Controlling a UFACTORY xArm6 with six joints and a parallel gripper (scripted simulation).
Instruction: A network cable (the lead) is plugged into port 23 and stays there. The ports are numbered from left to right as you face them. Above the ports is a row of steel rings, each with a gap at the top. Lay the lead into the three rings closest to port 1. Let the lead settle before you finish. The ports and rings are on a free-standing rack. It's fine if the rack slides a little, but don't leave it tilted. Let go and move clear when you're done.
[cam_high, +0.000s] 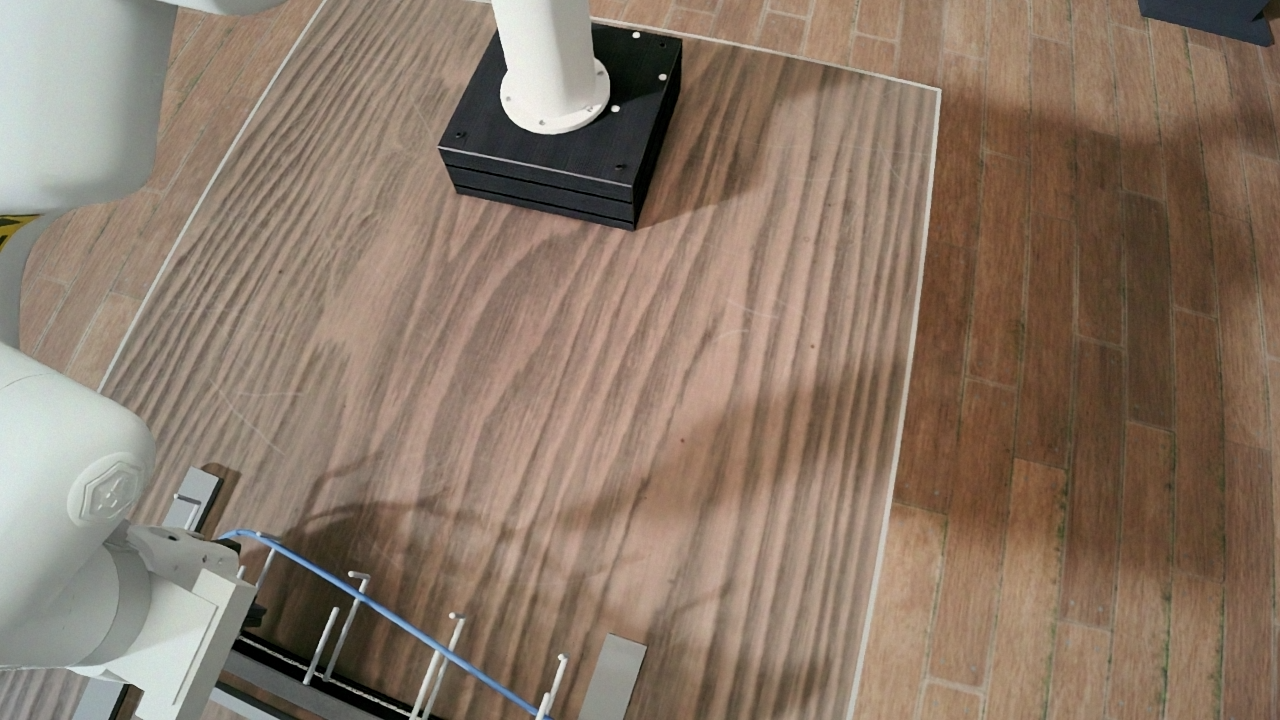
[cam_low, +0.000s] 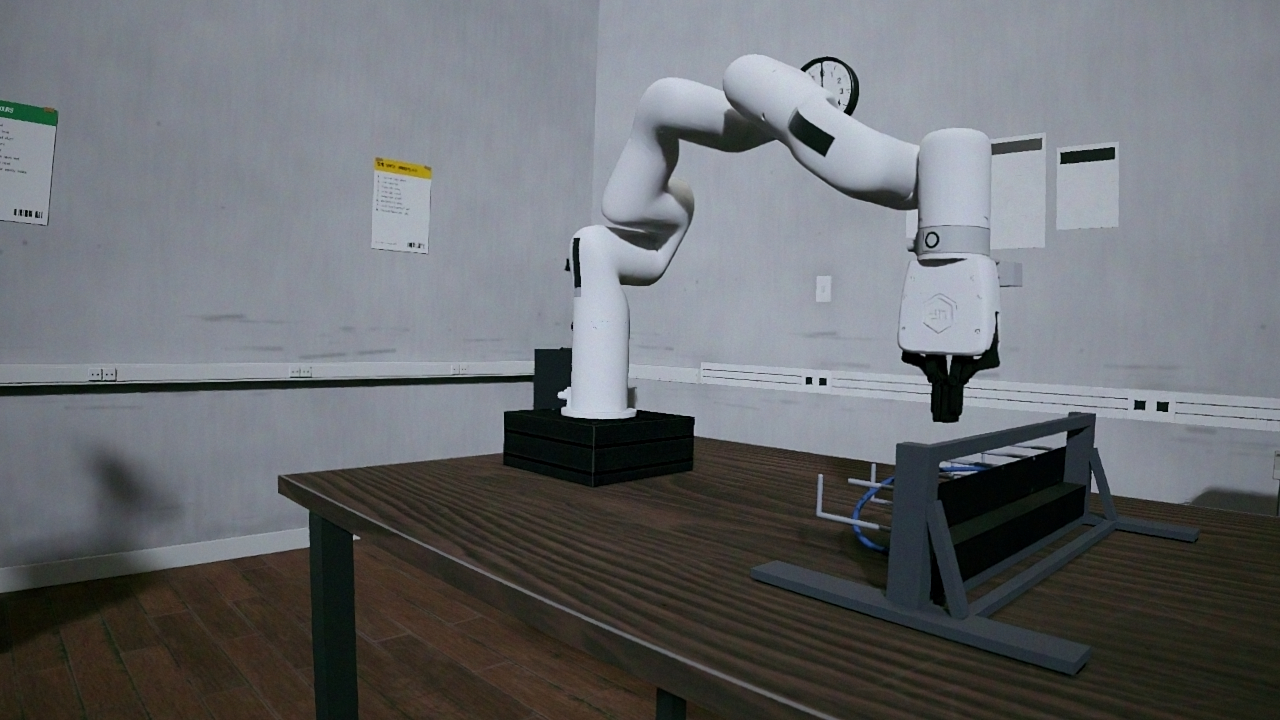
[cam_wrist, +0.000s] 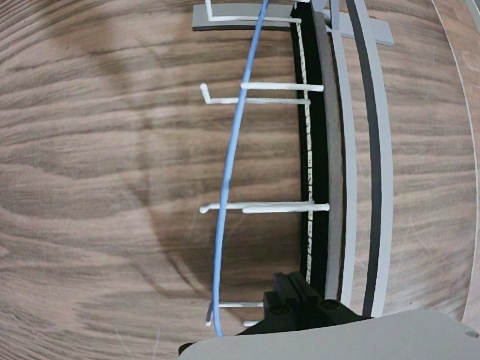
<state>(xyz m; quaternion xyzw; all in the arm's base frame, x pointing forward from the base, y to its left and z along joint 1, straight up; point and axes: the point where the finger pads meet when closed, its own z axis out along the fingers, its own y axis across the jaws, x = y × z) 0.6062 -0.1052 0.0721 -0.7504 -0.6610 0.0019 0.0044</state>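
Now: the grey rack 70 mm ahead of my hand, 40 mm to the left of it and 100 mm below it. Also, from my hand: short blue piece (10 mm behind, 130 mm to the right, 130 mm below).
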